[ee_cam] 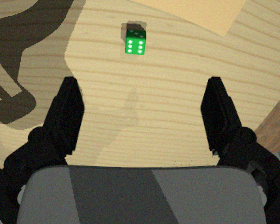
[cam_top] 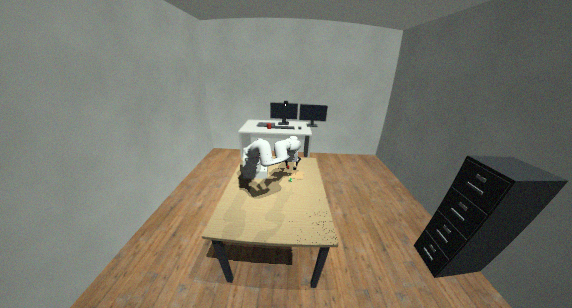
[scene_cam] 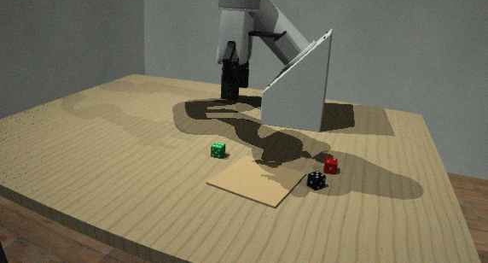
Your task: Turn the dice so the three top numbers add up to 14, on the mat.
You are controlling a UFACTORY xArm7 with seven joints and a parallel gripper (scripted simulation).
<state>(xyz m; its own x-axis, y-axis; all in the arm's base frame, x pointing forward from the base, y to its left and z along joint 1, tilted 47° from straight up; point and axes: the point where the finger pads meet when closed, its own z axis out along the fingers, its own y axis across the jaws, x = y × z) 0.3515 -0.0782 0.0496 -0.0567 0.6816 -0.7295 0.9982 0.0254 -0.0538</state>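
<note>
Right now my hand is 14 cm above the green die, 4 cm to the left of it and 1 cm past it. From my hand the other things lie so: red die (20 cm to the left, 14 cm below, 1 cm behind); black die (18 cm to the left, 14 cm below, 6 cm ahead); tan mat (15 cm below, 7 cm to the left, 7 cm ahead).
</note>
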